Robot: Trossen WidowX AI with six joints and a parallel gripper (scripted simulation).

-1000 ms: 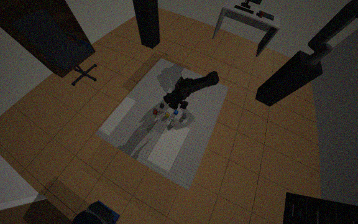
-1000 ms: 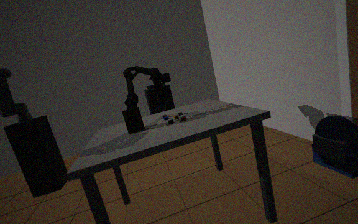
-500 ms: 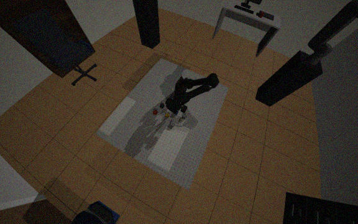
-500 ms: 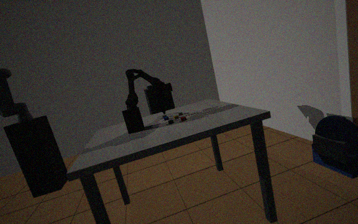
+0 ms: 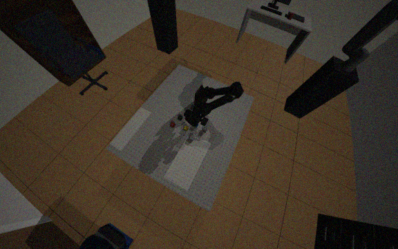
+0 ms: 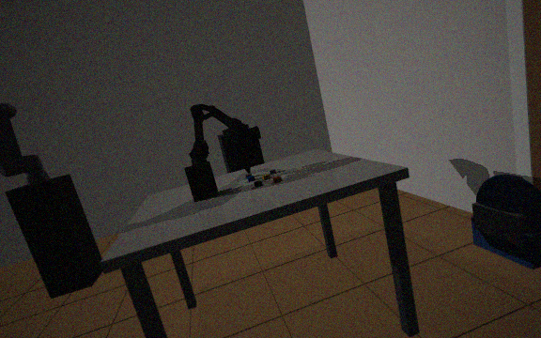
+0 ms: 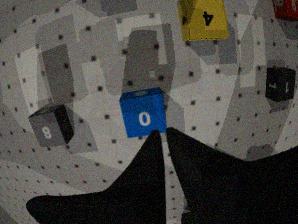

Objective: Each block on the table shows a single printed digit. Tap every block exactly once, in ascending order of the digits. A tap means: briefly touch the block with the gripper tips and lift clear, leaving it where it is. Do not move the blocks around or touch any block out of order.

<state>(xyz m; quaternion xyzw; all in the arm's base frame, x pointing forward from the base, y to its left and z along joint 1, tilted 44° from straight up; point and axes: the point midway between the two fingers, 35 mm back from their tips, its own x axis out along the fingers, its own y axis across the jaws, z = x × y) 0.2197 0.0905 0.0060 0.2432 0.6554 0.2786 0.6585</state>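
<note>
Now: the blue block 1 cm to the left of my gripper tip and 3 cm below it. From my gripper tip the other things lie so: grey block (10 cm to the left, 3 cm below); then pale block (12 cm ahead, 4 cm to the left, 3 cm below); then yellow block (7 cm ahead, 4 cm to the right, 3 cm below).
</note>
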